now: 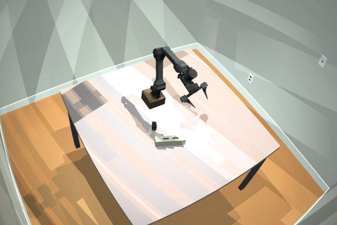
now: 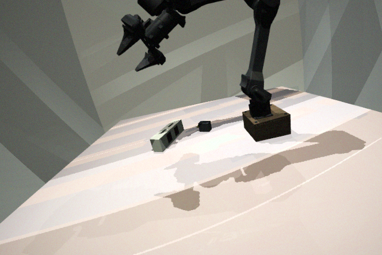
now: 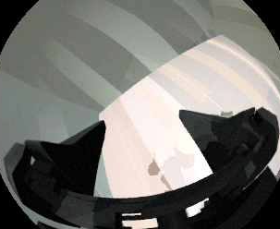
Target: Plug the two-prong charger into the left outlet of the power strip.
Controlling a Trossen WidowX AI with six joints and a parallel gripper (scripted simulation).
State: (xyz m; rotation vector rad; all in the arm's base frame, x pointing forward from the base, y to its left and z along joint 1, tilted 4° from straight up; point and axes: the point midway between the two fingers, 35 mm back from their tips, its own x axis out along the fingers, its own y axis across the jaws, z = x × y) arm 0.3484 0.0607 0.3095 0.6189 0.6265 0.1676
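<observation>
Now: gripper tip 160 mm past the black charger, 200 mm to the left of it and 320 mm above it.
</observation>
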